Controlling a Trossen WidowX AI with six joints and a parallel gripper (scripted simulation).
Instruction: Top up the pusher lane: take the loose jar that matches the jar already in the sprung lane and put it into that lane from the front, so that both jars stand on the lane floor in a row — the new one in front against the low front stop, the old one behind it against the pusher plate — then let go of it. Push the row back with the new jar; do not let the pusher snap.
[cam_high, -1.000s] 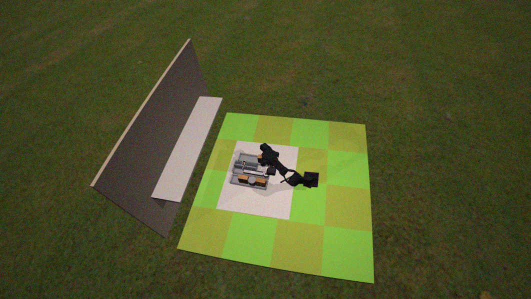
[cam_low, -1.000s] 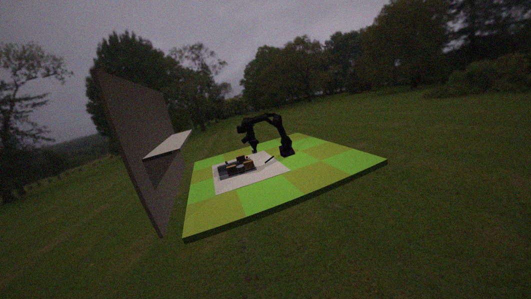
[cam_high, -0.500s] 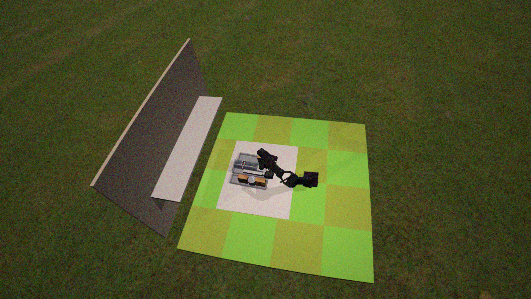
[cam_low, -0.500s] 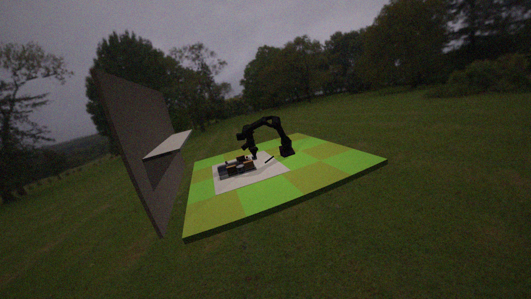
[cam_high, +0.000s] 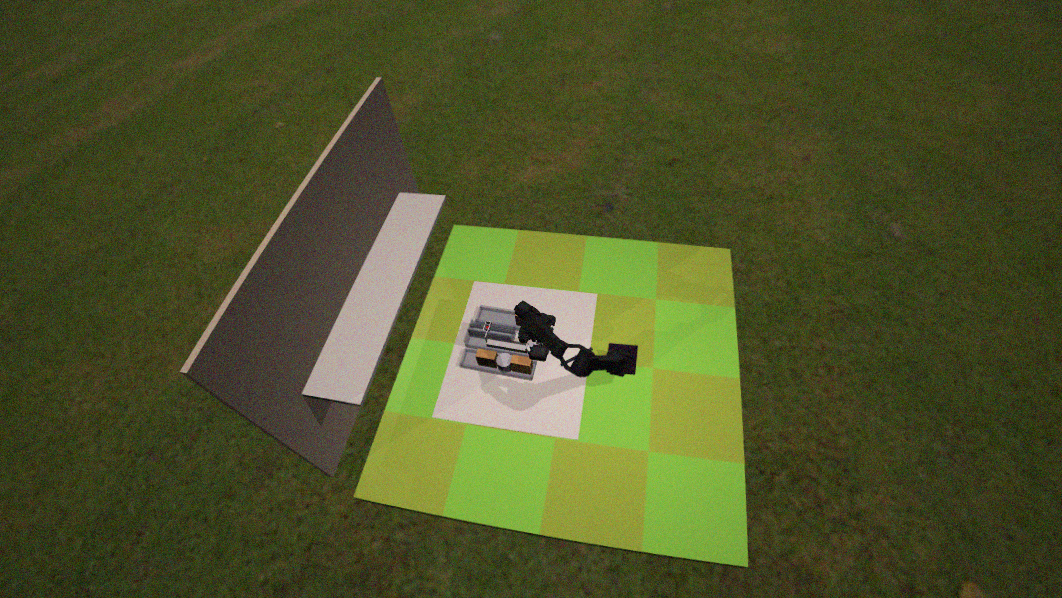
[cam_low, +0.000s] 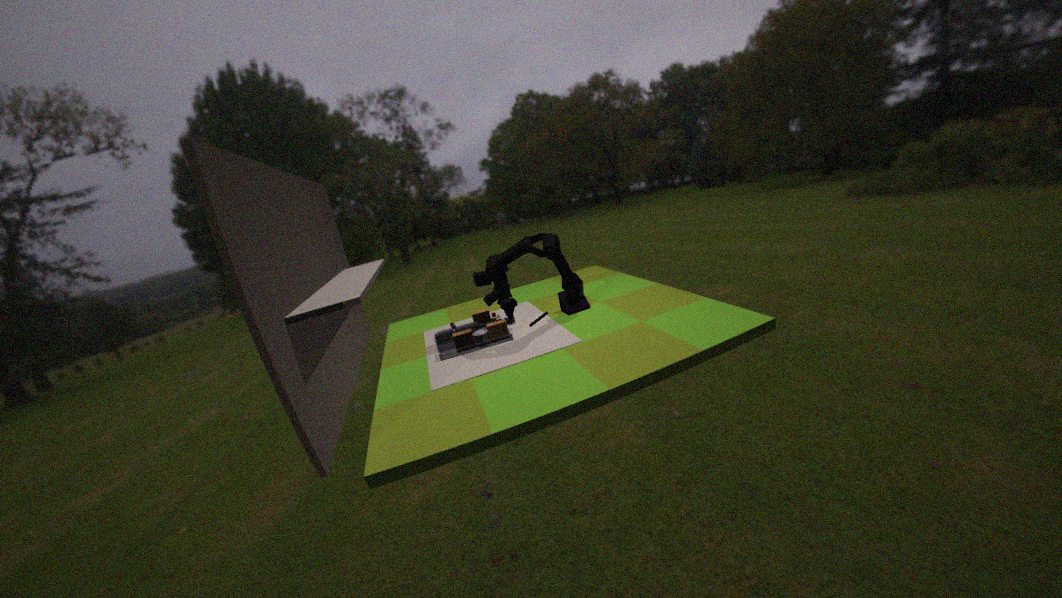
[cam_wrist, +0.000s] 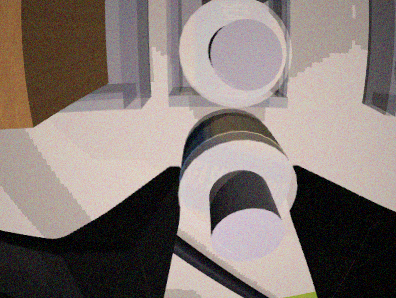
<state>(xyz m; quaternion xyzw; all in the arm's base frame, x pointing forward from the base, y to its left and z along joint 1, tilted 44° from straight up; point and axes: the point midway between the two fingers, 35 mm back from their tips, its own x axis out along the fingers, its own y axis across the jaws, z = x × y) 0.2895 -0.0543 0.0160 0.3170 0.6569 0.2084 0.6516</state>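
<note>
Right now the grey round tin is 15 cm ahead of my gripper tip, 6 cm to the left of it and 2 cm below it. The rest, counted from my gripper tip: thin black rod 13 cm behind, 4 cm below, 1 cm to the left; grey sprung lane 19 cm ahead, 5 cm to the right, 3 cm below; pusher plate 15 cm ahead, 5 cm to the right.
</note>
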